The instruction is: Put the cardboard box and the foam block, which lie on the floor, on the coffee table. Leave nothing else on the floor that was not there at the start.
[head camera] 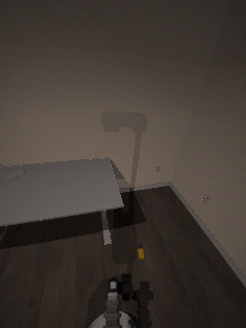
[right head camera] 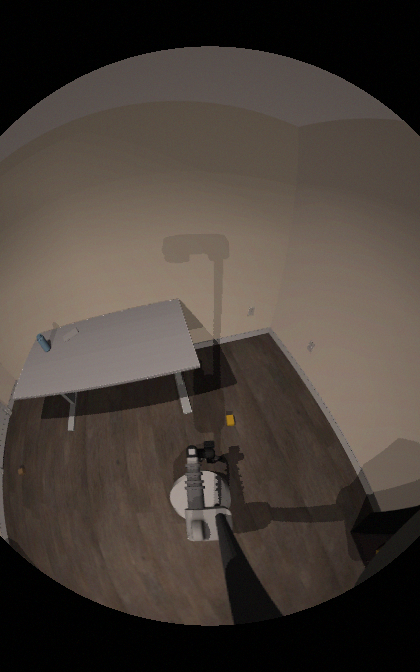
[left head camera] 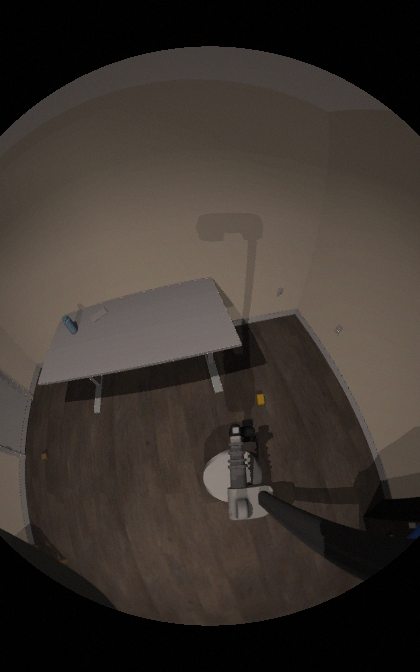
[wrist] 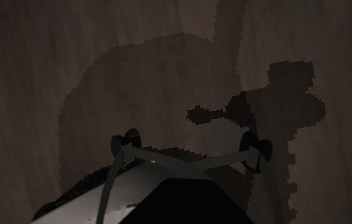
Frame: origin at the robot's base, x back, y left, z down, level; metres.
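Seen in the pictures: gripper, fingertip midpoint: (wrist: 189,142).
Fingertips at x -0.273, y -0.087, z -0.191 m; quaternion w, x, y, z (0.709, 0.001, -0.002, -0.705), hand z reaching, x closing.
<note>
Offsets run from my fingertips to a thing's top centre. Level surfaces: height alone.
A small yellow block {dz +0.173, dx -0.356, dy -0.207 m} (head camera: 141,253) (left head camera: 260,399) (right head camera: 230,420) lies on the floor, right of the white table's near right foot; I cannot tell if it is the foam block. A tiny orange-brown thing (left head camera: 44,456) (right head camera: 20,470) lies on the floor at the far left, too small to identify as the cardboard box. My gripper (wrist: 189,142) is open and empty, its two fingertips well apart above bare floor in the wrist view. It is folded close beside the arm, short of the yellow block. I cannot tell which furniture is the coffee table.
A white table {dz -0.501 m} (head camera: 60,192) (left head camera: 150,330) (right head camera: 115,350) stands by the wall, bearing a blue bottle {dz -0.667, dx -0.669, dy +1.316 m} (left head camera: 70,325) (right head camera: 43,343) and a flat pale thing {dz -0.511, dx -0.831, dy +1.120 m} (left head camera: 99,314) (right head camera: 71,334). Dark furniture (left head camera: 392,507) (right head camera: 385,520) is at the lower right, with a blue thing (left head camera: 414,533) beside it.
</note>
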